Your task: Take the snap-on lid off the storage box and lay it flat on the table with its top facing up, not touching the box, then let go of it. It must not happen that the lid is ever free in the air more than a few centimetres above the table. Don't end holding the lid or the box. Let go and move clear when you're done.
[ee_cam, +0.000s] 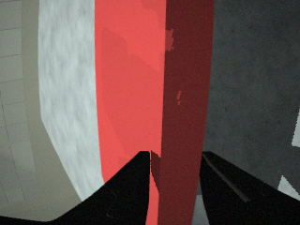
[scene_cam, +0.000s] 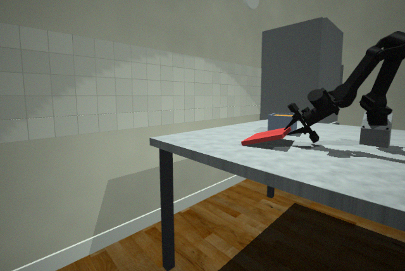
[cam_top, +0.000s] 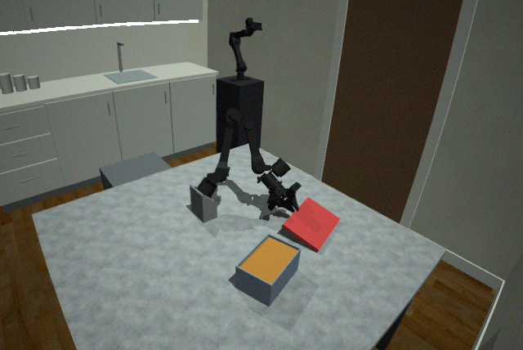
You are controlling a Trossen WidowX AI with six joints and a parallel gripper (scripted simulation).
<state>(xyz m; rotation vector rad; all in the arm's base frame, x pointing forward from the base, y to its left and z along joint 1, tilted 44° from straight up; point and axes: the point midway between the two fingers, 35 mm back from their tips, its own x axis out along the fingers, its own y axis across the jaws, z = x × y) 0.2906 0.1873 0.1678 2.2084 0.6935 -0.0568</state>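
My hand is 11 cm short of the red lid, 2 cm to the right of it and 4 cm above it. Also, from my hand: storage box (15 cm ahead, 32 cm to the right, 2 cm below).
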